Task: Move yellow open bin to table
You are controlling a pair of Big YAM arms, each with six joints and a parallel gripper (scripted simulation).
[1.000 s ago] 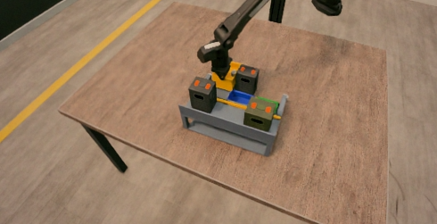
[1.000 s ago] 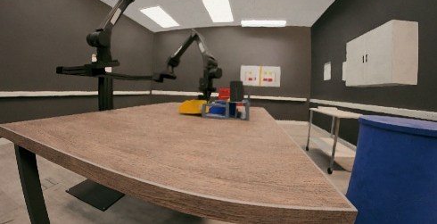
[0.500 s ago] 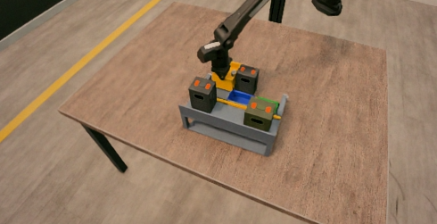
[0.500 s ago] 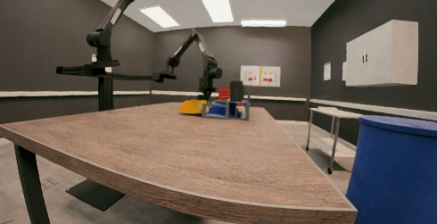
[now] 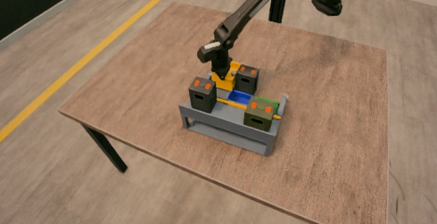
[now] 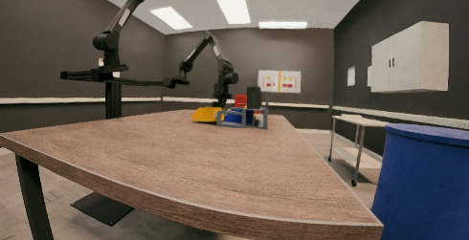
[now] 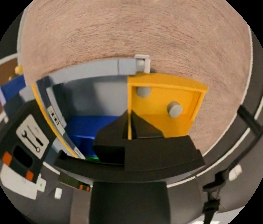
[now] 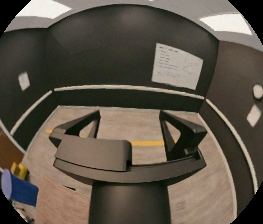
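Right now my left hand is 80 mm past the yellow open bin, 30 mm above it and 10 mm to the left of it. The rest, counted from my left hand: grey shelf (120 mm to the left, 110 mm ahead, 20 mm below); then dark lidded bin (100 mm to the left, 60 mm behind, 20 mm below).
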